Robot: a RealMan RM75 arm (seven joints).
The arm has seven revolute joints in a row. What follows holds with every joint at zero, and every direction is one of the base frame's. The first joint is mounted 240.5 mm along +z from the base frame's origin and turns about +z. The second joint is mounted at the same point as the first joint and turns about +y. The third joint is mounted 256 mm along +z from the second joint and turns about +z. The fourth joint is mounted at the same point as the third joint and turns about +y. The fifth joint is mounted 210 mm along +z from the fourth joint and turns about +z. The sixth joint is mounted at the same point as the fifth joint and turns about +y. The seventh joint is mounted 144 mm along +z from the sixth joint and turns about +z. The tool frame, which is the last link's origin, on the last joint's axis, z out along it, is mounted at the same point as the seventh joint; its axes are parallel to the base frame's.
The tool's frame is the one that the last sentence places.
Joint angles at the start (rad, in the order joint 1, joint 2, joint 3, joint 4, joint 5, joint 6, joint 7):
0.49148 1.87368 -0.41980 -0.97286 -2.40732 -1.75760 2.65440
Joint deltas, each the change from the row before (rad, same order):
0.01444 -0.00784 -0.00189 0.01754 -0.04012 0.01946 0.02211
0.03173 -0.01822 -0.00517 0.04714 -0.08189 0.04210 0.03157
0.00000 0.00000 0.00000 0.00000 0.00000 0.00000 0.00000
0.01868 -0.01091 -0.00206 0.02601 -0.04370 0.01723 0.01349
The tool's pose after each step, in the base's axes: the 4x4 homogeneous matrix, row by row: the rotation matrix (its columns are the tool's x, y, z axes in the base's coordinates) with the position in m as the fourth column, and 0 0 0 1 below. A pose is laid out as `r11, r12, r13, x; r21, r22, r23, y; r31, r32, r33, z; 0, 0, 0, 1`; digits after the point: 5 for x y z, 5 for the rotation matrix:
-0.09526, -0.99274, 0.07348, 0.33209; -0.89498, 0.11773, 0.43030, 0.32031; -0.43582, -0.02477, -0.89969, 0.15093; 0, 0, 0, 1
-0.13178, -0.98089, 0.14316, 0.33914; -0.89817, 0.17926, 0.40144, 0.32753; -0.41943, -0.07568, -0.90463, 0.14993; 0, 0, 0, 1
-0.13178, -0.98089, 0.14316, 0.33914; -0.89817, 0.17926, 0.40144, 0.32753; -0.41943, -0.07568, -0.90463, 0.14993; 0, 0, 0, 1
-0.14581, -0.97328, 0.17739, 0.34194; -0.90120, 0.20464, 0.38206, 0.33117; -0.40815, -0.10416, -0.90695, 0.14983; 0, 0, 0, 1

